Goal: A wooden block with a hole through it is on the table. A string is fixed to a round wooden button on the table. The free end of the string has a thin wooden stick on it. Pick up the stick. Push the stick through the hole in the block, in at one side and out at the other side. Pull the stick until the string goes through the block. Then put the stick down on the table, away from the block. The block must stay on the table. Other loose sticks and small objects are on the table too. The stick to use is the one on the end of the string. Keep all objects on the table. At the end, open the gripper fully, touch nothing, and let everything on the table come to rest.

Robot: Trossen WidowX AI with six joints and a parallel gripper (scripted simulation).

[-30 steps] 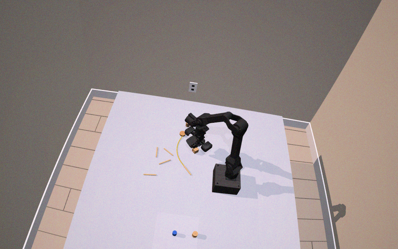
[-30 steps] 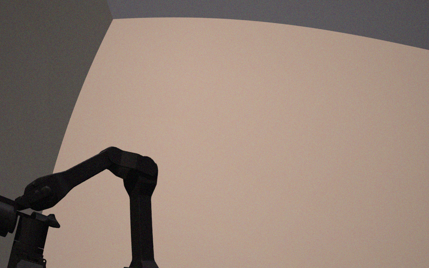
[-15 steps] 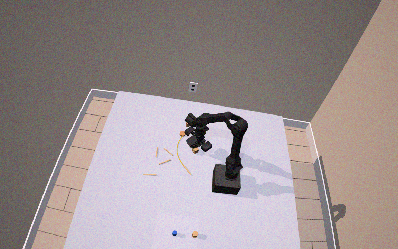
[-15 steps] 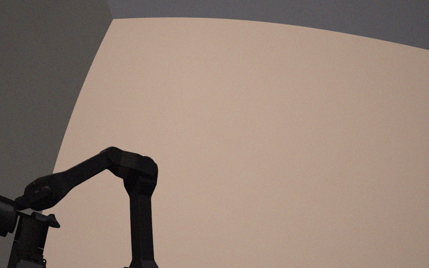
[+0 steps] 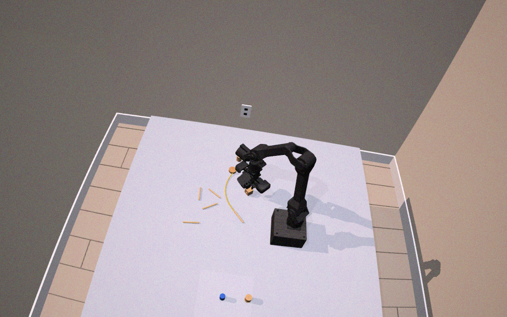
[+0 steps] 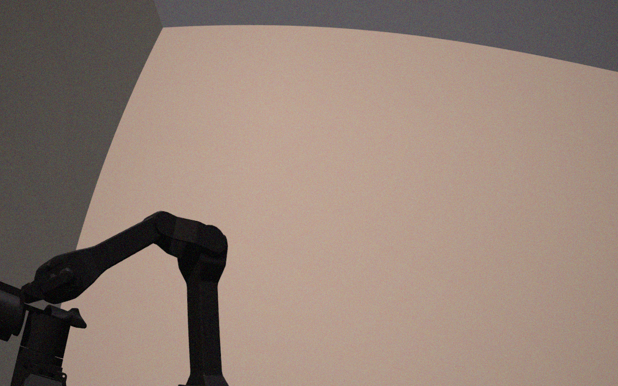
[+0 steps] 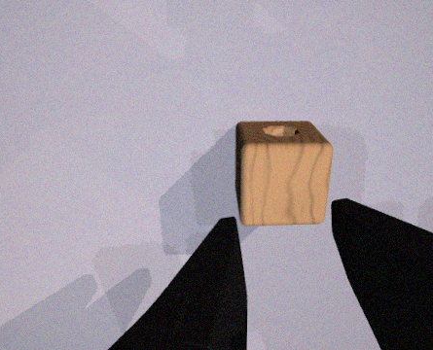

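Right now the wooden block is 1 cm to the right of my gripper tip and 4 cm below it. Round my gripper tip: thin wooden stick 4 cm ahead, 13 cm to the left, 6 cm below; blue peg 6 cm ahead, 56 cm to the left, 4 cm below; round wooden button 10 cm ahead, 13 cm to the right, 5 cm below.
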